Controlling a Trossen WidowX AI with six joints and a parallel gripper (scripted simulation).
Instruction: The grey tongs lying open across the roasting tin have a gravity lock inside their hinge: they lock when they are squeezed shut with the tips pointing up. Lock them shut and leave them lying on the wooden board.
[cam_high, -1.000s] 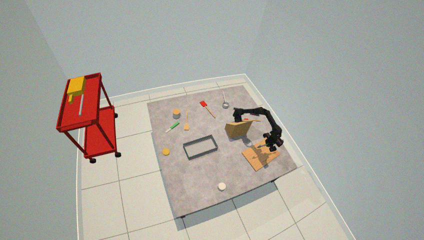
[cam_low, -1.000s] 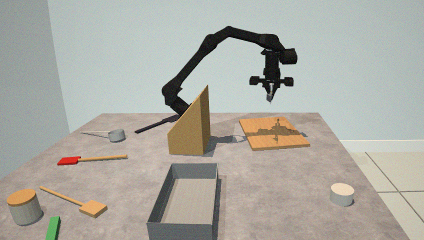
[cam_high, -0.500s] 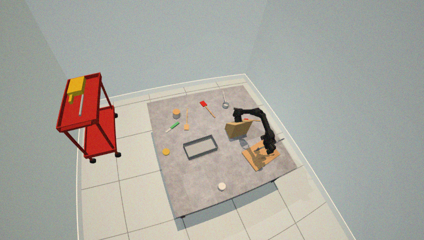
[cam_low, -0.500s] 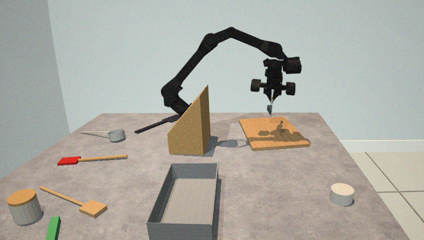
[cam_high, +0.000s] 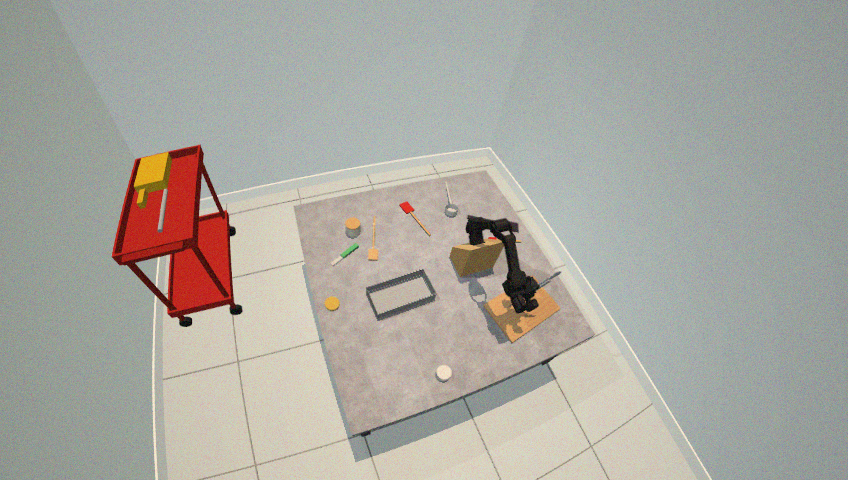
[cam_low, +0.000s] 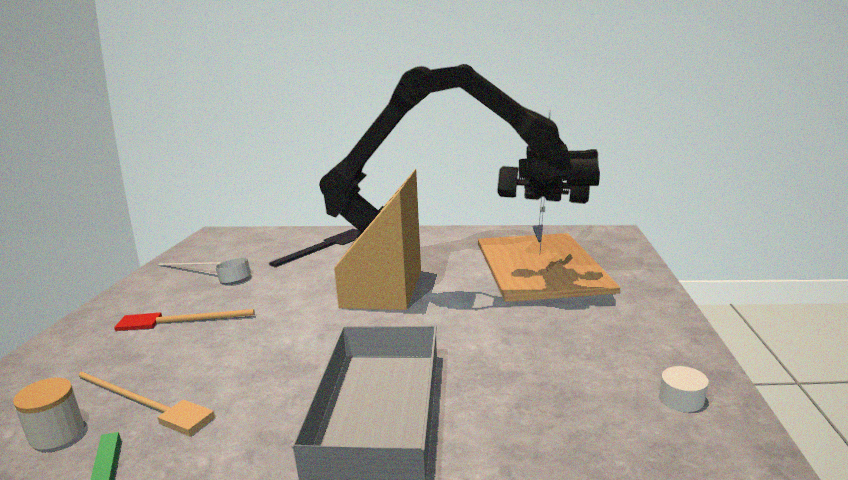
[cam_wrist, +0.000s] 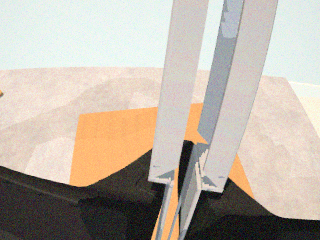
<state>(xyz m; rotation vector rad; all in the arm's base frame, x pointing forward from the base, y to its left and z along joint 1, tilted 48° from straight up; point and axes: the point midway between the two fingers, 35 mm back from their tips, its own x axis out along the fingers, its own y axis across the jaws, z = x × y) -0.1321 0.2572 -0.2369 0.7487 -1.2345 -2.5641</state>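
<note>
Now: the yellow lock piece 5 cm ahead of my gripper tip and 2 cm below it. The rest, counted from my gripper tip: grey roasting tin (59 cm ahead, 22 cm to the right, 14 cm below); then white cylinder (52 cm ahead, 21 cm to the left, 15 cm below); then wooden board (16 cm below).
</note>
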